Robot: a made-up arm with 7 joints.
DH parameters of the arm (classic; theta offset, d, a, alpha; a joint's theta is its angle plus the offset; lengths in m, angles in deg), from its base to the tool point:
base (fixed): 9.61 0 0.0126 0
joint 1: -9.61 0.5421 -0.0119 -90
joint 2: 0 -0.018 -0.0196 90
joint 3: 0 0.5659 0.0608 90
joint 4: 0 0.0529 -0.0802 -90
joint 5: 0 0.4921 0.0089 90
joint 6: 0 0.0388 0.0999 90
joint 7: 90 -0.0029 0.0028 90
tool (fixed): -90 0.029 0 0
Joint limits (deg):
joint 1: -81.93..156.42
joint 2: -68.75..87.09
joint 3: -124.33..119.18
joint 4: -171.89..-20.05
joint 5: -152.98..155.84
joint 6: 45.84..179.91
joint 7: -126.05..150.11
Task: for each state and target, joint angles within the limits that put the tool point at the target. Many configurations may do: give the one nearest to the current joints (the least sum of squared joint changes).
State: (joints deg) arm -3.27 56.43 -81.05 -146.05 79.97 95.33 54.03
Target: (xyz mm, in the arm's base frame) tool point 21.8 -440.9 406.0
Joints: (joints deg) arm -16.42 71.49 -57.29 -142.28 82.98 89.83 52.11
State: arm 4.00 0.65 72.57 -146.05 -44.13 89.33 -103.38
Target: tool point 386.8 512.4 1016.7
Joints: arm -5.28 2.60 64.44 -105.74 -44.60 92.89 -102.31
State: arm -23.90 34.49 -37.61 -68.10 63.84 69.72 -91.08
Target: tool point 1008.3 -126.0 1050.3
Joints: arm 5.36 47.38 -28.34 -37.34 66.09 75.68 -85.74
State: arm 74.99 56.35 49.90 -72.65 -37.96 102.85 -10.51
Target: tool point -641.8 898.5 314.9
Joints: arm 110.62 85.71 52.58 -49.11 -38.74 102.39 -8.18
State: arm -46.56 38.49 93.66 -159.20 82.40 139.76 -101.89
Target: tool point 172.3 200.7 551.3
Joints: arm -31.91 38.25 104.51 -168.27 83.16 133.87 -101.95
